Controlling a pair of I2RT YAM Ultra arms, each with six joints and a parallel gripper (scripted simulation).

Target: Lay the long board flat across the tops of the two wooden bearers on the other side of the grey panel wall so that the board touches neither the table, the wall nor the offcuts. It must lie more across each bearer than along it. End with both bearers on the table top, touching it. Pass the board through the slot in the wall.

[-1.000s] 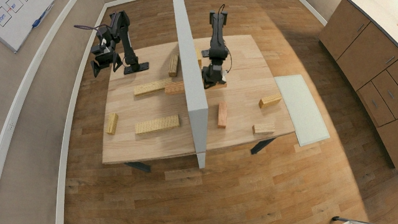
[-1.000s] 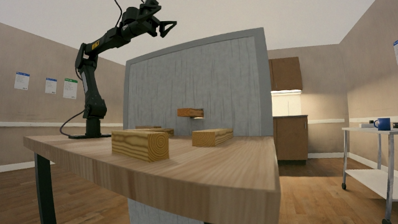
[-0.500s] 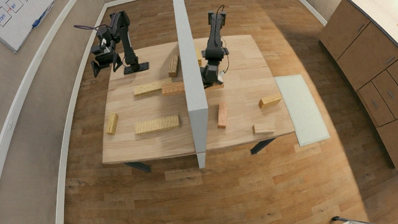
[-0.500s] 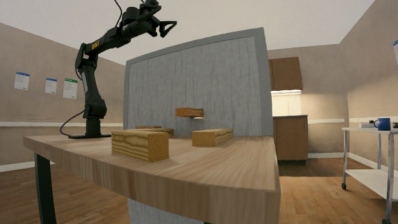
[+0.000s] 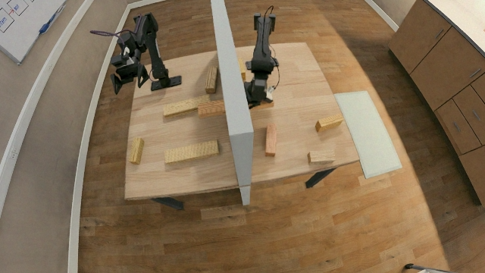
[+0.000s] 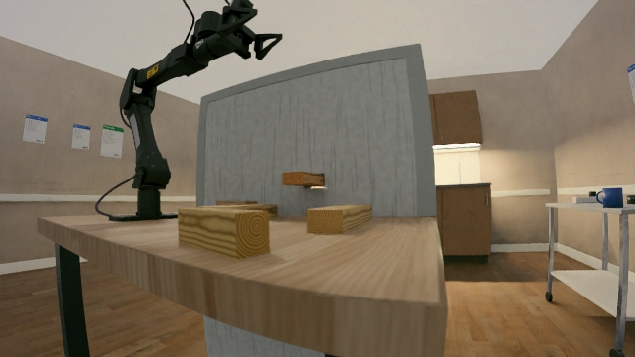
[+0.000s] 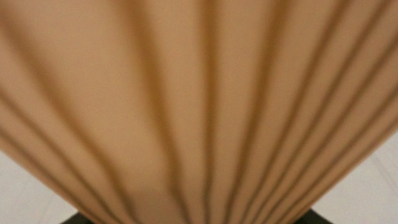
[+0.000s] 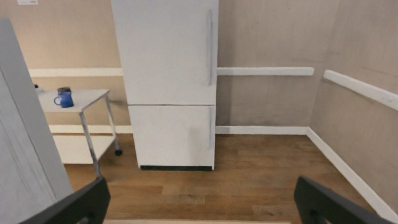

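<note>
Right now my left hand is 50 mm to the left of the long board. Round my left hand: small block (80 mm ahead, 590 mm to the right, 90 mm below).
</note>
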